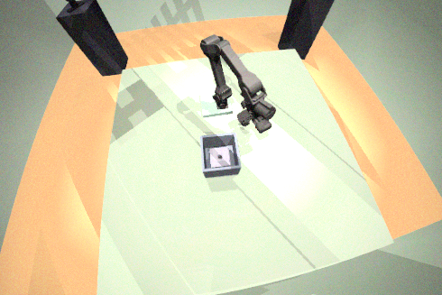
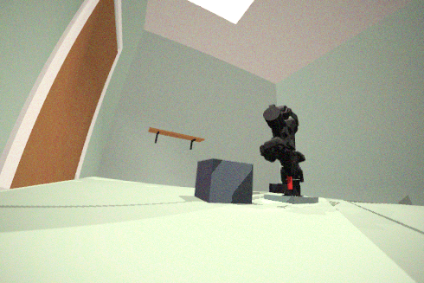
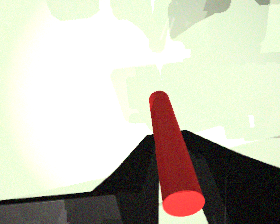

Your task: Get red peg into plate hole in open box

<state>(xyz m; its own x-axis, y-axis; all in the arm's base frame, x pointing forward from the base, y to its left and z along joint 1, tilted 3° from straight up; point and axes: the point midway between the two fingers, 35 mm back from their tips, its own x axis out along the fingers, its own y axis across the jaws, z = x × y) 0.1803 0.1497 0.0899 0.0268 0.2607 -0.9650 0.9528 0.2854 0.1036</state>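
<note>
Now: gripper tip 20 cm to the left of the pale plate, 14 cm short of it and 5 cm above it. The rest, counted from my gripper tip: red peg 1 cm to the right.
</note>
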